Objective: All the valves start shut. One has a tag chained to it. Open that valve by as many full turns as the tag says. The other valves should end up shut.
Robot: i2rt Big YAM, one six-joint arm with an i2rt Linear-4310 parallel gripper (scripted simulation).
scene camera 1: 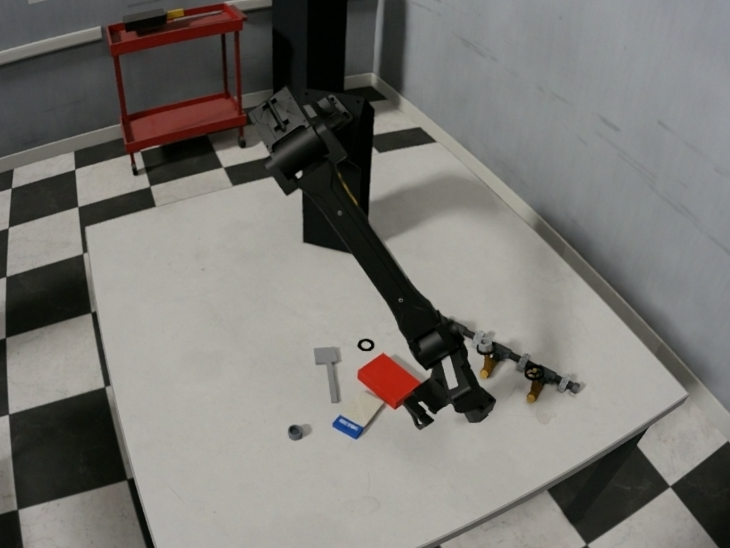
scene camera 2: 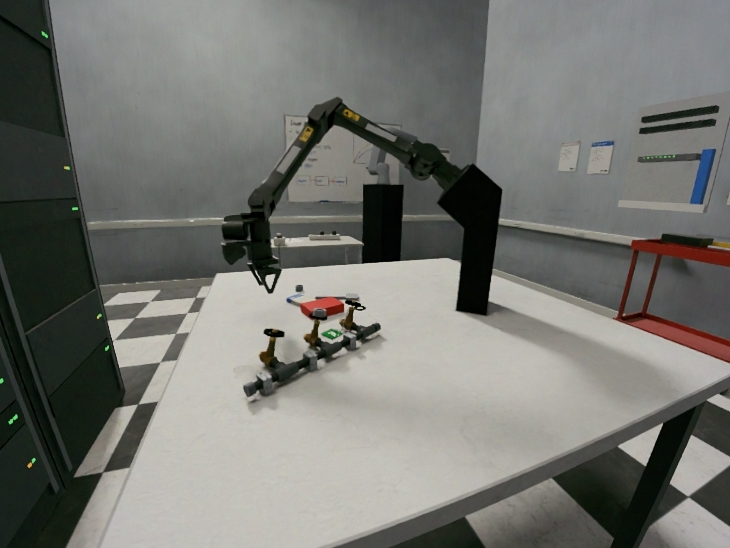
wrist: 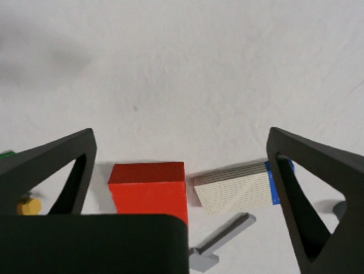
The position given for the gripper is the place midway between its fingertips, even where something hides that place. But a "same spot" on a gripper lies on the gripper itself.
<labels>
gripper: scene camera 1 435,415; scene camera 2; wrist
same spot on gripper: [wrist: 56,235] = [scene camera 2: 253,266]
</labels>
